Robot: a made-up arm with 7 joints. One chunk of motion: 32 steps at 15 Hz.
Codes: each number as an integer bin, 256 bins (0 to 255) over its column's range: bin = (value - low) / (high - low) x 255, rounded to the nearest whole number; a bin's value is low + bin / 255 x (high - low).
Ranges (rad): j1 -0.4..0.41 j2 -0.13..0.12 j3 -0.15..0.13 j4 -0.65..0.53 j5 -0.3..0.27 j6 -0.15..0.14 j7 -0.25..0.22
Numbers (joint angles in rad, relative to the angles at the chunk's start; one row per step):
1: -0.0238 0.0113 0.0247 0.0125 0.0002 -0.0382 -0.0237
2: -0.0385 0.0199 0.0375 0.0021 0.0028 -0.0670 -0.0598
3: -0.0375 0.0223 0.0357 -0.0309 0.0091 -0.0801 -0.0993
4: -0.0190 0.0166 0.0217 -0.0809 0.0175 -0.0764 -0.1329
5: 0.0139 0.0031 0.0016 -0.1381 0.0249 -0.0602 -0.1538
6: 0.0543 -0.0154 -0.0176 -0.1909 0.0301 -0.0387 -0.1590
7: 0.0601 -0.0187 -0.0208 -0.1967 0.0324 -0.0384 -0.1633
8: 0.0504 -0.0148 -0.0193 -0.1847 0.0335 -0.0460 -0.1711
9: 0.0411 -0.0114 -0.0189 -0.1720 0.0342 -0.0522 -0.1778
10: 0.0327 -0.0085 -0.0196 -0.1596 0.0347 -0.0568 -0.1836
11: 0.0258 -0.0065 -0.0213 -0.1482 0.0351 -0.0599 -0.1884
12: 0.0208 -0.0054 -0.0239 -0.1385 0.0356 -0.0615 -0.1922
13: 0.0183 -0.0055 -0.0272 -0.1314 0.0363 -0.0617 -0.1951
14: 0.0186 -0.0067 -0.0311 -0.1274 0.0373 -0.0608 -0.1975
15: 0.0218 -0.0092 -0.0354 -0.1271 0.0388 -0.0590 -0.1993
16: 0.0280 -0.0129 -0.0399 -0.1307 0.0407 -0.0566 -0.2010
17: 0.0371 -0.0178 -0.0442 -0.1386 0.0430 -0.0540 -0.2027
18: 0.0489 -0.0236 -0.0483 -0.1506 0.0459 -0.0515 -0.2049
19: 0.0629 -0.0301 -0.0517 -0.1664 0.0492 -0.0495 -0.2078
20: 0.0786 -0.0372 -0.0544 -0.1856 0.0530 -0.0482 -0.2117
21: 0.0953 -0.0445 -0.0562 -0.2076 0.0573 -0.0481 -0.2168
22: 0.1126 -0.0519 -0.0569 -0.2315 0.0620 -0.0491 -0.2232
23: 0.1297 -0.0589 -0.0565 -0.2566 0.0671 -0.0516 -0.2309
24: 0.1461 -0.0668 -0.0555 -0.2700 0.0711 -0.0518 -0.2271
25: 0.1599 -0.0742 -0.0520 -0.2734 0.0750 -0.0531 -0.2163
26: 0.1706 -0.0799 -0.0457 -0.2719 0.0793 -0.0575 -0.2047
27: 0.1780 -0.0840 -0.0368 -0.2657 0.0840 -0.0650 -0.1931
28: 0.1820 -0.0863 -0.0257 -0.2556 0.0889 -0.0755 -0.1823
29: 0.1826 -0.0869 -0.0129 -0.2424 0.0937 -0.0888 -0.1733
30: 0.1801 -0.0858 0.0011 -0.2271 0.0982 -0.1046 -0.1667
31: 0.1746 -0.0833 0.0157 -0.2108 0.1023 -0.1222 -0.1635
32: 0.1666 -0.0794 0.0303 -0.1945 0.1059 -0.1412 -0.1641
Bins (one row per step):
1: 118 144 159 143 134 98 123
2: 114 153 171 141 135 73 103
3: 114 155 169 134 138 61 82
4: 120 150 156 123 142 65 64
5: 130 136 138 111 145 79 52
6: 143 117 121 99 148 98 49
7: 145 114 118 98 149 98 47
8: 142 118 119 101 149 91 43
9: 139 121 119 103 150 86 39
10: 136 124 119 106 150 82 36
11: 134 126 117 108 150 79 33
12: 132 127 115 111 150 78 31
13: 132 127 112 112 150 78 30
14: 132 126 108 113 151 78 28
15: 133 123 104 113 152 80 28
16: 135 119 100 112 152 82 27
17: 138 114 96 111 153 84 26
18: 141 109 93 108 155 87 24
19: 146 102 90 105 156 88 23
20: 151 95 87 100 158 90 21
21: 156 87 85 96 160 90 18
22: 161 80 85 90 162 89 15
23: 167 73 85 85 164 87 10
24: 172 64 86 82 166 86 12
25: 176 57 89 81 168 85 18
26: 180 51 95 82 170 81 25
27: 182 47 103 83 172 75 31
28: 183 45 113 85 174 66 37
29: 183 44 125 88 176 54 42
30: 183 45 138 91 178 40 45
31: 181 48 151 95 180 24 47
32: 178 52 164 98 182 8 47

